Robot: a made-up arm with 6 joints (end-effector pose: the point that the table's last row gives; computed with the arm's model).
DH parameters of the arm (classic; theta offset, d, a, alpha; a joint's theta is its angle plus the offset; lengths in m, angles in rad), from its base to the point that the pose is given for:
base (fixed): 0 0.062 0 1.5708
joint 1: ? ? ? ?
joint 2: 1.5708 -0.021 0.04 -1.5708
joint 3: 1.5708 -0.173 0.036 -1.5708
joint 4: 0 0.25 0.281 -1.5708
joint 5: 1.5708 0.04 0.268 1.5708
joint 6: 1.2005 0 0.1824 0
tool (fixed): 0.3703 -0.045 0 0
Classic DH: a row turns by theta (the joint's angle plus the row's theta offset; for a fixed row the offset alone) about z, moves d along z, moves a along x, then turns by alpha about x.
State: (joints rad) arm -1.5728 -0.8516 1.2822 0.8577 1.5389 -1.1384
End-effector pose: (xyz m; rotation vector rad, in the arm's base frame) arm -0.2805 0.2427 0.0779 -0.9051 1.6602 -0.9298
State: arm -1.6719 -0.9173 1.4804 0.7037 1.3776 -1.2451
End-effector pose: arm -0.1993 0.2177 0.0408 -0.9451 1.4661 -0.6487
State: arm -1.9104 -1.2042 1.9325 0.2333 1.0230 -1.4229
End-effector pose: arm -0.0224 0.3152 0.0044 -0.5138 0.9948 -0.0497
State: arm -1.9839 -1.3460 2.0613 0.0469 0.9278 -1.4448
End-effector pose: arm 0.0233 0.3661 0.0278 -0.2204 0.8586 0.0916
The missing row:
joint 1: 0 -0.23 -0.119 1.5708
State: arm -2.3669 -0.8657 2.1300 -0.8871 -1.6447 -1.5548
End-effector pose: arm 0.0973 0.0771 0.7616 0.4530 -1.2295 -0.0172
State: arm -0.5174 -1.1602 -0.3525 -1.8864 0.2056 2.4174
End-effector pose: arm -0.2107 0.2656 0.1897 -0.5468 -2.1495 1.8403
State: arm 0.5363 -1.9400 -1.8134 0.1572 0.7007 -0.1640
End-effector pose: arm -0.1796 0.5961 -0.0220 0.8347 1.9965 0.9297
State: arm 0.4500 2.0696 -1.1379 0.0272 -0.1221 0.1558
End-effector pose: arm -0.5892 0.0430 -0.1183 0.9548 -1.3509 -1.6222
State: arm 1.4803 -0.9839 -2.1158 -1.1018 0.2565 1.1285
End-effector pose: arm 0.0376 0.0988 0.2665 1.4949 -1.8093 1.6470
